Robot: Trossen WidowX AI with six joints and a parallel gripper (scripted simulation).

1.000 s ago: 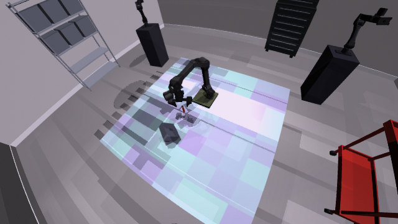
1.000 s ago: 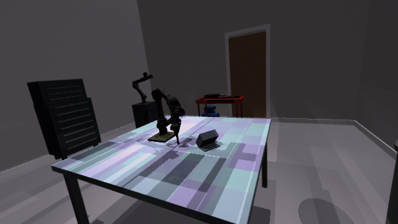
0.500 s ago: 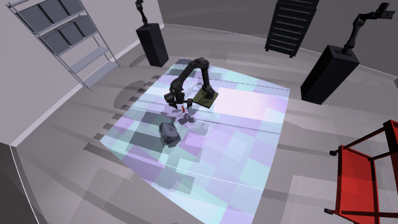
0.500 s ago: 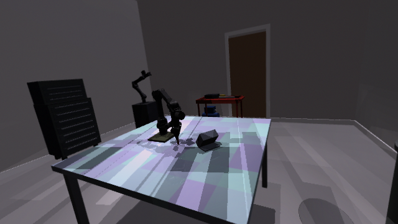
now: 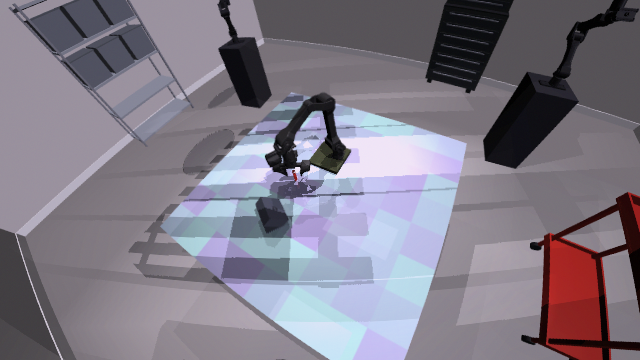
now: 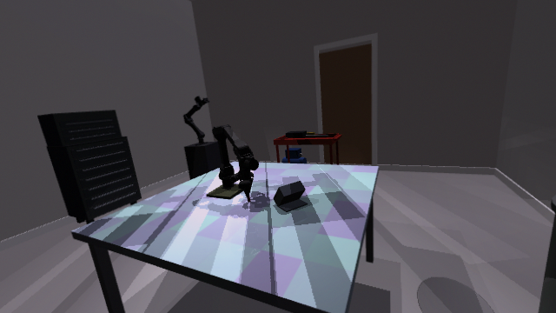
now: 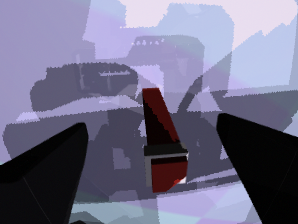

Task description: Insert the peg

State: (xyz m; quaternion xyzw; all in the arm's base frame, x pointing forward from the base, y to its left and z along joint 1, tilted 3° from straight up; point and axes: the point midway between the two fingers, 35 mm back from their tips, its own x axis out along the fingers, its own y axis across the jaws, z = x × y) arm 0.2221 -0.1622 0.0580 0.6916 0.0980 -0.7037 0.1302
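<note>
My gripper tip is 23 cm short of the grey sloped panel and 1 cm below it. From my gripper tip the other things lie so: red peg: 2 cm above.
</note>
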